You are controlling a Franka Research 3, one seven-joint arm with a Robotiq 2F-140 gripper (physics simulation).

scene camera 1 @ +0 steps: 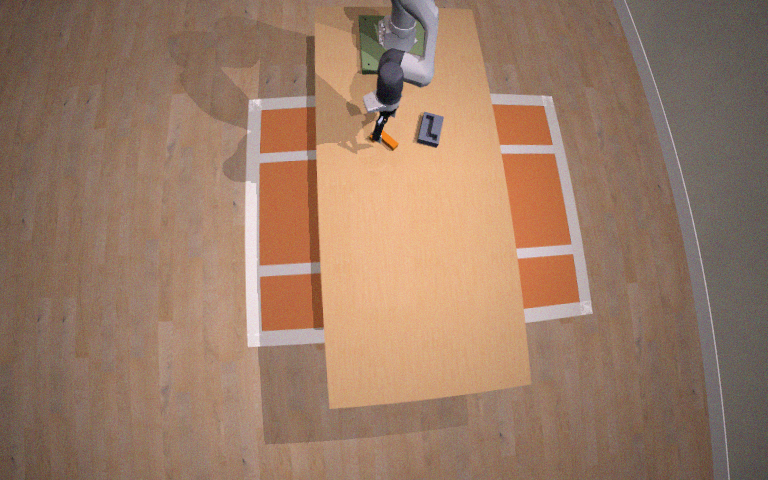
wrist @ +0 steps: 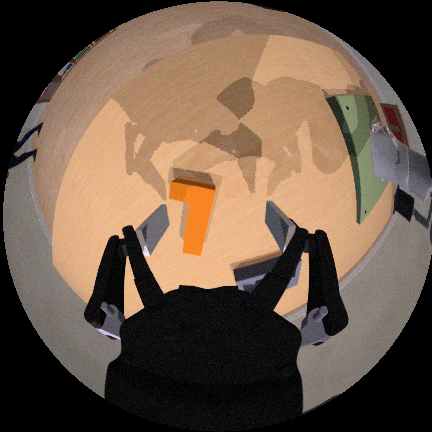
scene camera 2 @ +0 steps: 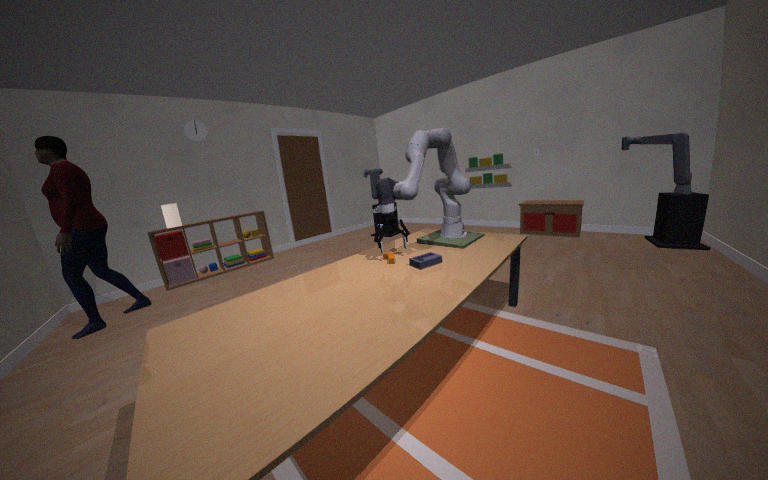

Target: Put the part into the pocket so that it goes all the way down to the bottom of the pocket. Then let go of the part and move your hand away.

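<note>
The orange L-shaped part [scene camera 1: 389, 140] [scene camera 2: 390, 258] [wrist: 199, 217] lies on the table. In the wrist view its long arm runs between my fingers, nearer the left one, and its short arm points left at the far end. My gripper [scene camera 1: 377, 137] [scene camera 2: 394, 250] [wrist: 215, 212] is wide open above the part, with nothing held. In scene camera 1 it hides some of the part. The grey-blue block with the pocket [scene camera 1: 436, 139] [scene camera 2: 425, 261] [wrist: 252, 274] sits apart, to the right of the part in scene camera 1. Its L-shaped pocket faces up. In the wrist view my right finger hides some of the block.
The wooden table [scene camera 1: 419, 254] [scene camera 2: 271, 339] [wrist: 85, 200] carries the arm's green base plate [scene camera 1: 369, 56] [scene camera 2: 433, 241] [wrist: 357, 150] at its far end. A person [scene camera 2: 73, 198] stands on the floor left of the table in scene camera 2. A low shelf unit [scene camera 2: 214, 240] stands behind.
</note>
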